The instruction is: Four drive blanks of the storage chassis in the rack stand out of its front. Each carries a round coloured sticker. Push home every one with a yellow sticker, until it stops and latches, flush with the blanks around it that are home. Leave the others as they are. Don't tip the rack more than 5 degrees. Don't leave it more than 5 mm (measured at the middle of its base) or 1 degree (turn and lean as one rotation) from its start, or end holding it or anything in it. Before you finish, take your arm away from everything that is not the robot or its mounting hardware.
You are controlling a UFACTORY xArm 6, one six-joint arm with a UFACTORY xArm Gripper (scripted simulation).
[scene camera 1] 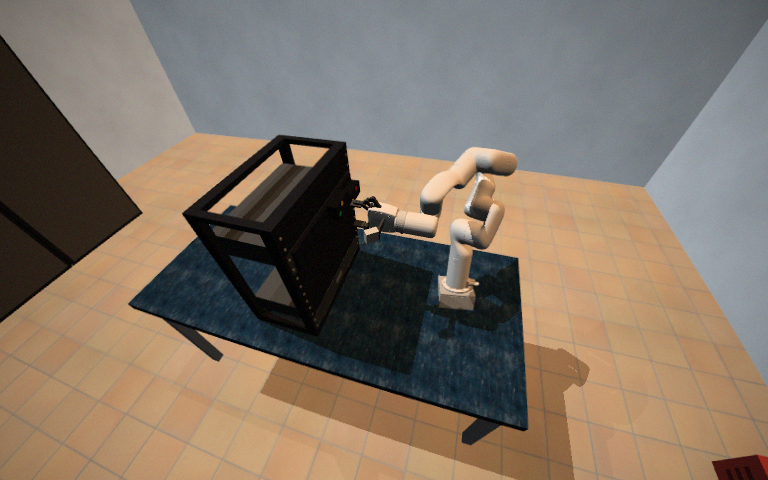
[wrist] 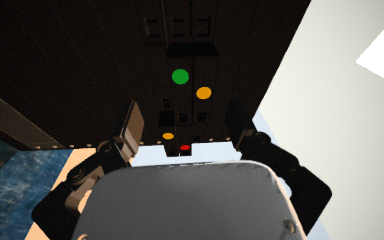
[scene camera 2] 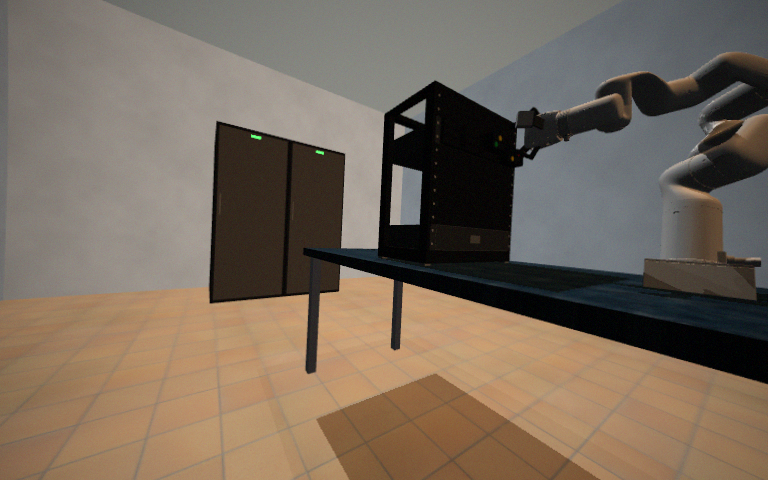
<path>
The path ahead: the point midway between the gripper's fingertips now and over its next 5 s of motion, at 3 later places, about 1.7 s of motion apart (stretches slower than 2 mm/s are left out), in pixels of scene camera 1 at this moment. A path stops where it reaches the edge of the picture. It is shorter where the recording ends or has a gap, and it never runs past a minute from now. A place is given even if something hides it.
My gripper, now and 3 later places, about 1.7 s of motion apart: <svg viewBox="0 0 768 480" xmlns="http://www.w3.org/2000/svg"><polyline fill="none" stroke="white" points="352,213 368,204 351,202 339,200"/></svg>
</path>
